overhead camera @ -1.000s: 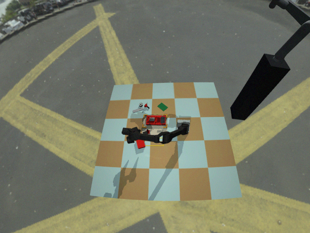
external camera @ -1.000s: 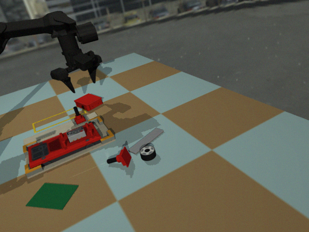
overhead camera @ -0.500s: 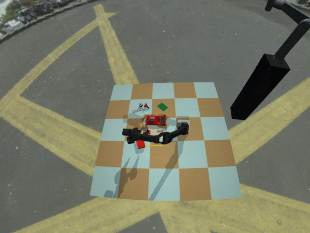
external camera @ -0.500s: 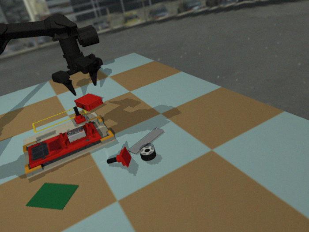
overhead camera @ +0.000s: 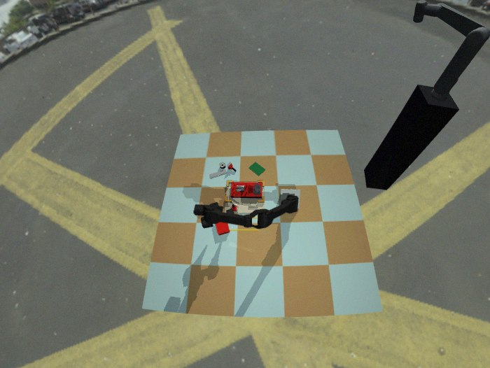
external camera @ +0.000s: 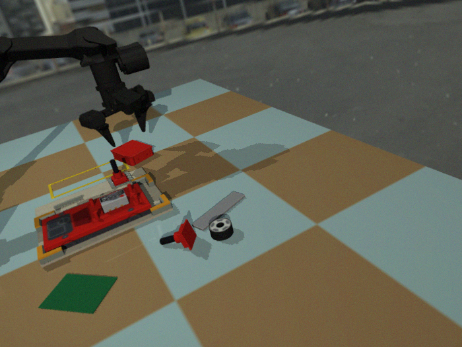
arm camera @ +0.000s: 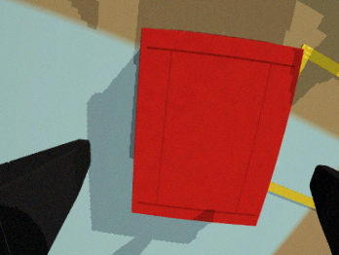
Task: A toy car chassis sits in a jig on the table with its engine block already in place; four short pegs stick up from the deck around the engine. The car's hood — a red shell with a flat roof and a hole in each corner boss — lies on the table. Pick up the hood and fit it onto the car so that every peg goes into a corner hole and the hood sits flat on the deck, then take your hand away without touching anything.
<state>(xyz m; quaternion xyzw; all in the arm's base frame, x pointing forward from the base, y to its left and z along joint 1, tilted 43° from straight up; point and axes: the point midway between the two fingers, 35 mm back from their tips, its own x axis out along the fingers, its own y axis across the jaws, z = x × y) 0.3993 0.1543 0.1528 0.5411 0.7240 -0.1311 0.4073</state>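
My gripper tip is 3 cm above the red hood. Round my gripper tip: black stem (4 cm ahead, 43 cm to the right, 3 cm below); then grey strip (12 cm ahead, 37 cm to the right, 5 cm below); then grey engine block (7 cm behind, 26 cm to the right, 3 cm below).
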